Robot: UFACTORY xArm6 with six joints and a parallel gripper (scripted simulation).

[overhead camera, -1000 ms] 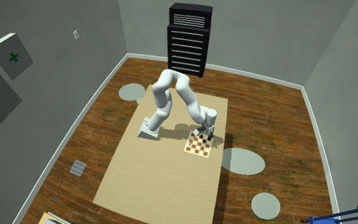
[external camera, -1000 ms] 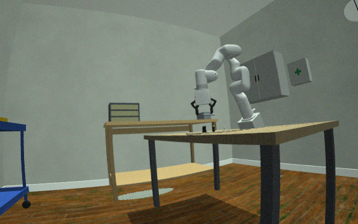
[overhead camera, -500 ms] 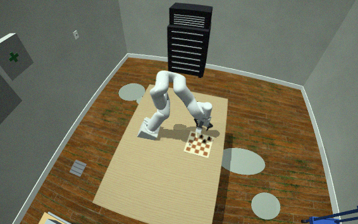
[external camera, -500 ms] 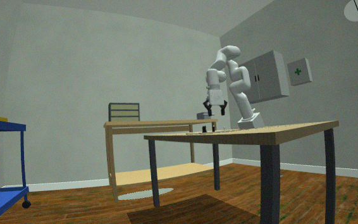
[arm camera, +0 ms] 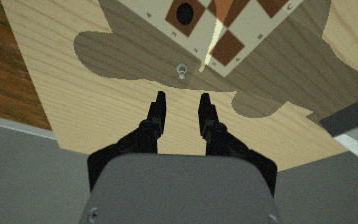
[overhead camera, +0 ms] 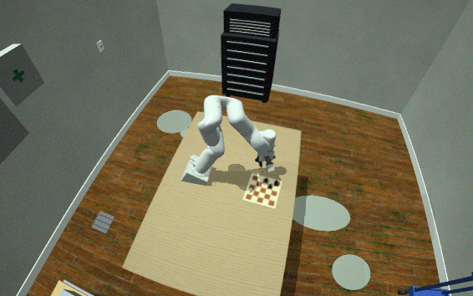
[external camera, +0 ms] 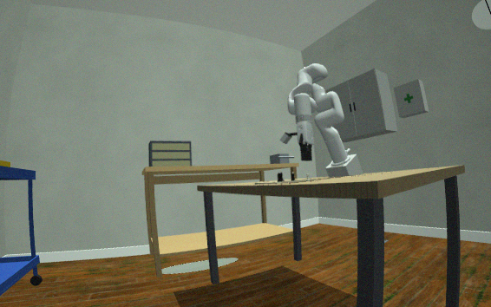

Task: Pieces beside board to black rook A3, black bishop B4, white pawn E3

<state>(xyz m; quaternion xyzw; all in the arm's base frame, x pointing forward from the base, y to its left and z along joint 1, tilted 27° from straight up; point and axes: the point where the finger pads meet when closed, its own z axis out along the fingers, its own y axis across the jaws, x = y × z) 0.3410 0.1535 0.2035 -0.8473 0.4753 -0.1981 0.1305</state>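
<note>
Right now the white pawn is 100 mm below my hand. Also, from my hand: black chess piece (40 mm ahead, 60 mm to the right, 90 mm below); chessboard (40 mm ahead, 140 mm to the right, 110 mm below).
</note>
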